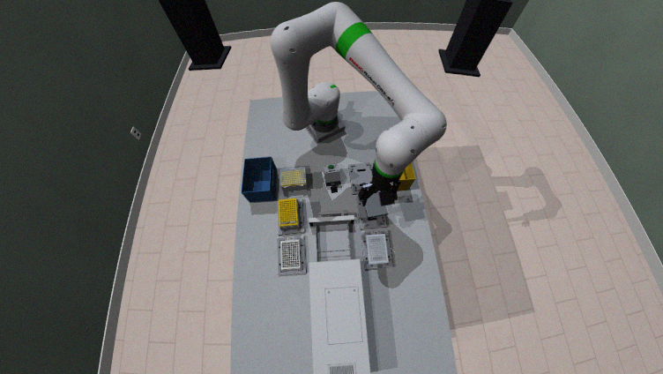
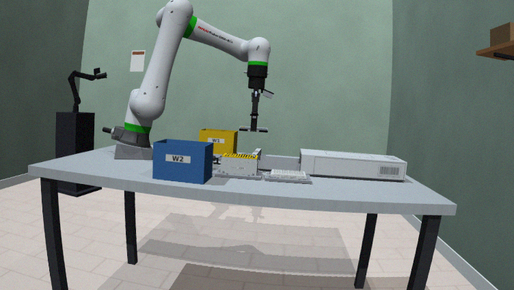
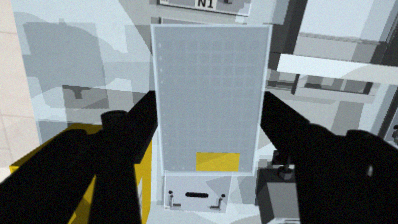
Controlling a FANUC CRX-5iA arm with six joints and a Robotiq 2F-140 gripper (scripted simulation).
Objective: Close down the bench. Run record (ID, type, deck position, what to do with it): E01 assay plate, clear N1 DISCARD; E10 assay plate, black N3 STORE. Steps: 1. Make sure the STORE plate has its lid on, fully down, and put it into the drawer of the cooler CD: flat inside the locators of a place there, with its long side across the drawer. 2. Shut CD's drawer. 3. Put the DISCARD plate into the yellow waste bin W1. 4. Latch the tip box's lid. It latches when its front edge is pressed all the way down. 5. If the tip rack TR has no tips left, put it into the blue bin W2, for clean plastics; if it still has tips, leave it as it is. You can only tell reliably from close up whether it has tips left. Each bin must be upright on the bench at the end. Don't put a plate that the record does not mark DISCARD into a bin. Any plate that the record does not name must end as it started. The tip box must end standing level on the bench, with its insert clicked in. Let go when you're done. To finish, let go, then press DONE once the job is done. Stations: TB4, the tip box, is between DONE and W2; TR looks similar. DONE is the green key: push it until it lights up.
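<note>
Now: hand 180 mm short of the cooler drawer, 160 mm to the left of it and 130 mm above it. The rest, counted from my hand: clear plate lid (20 mm below); yellow bin W1 (210 mm behind, 130 mm below, 120 mm to the left); black assay plate (20 mm below).
</note>
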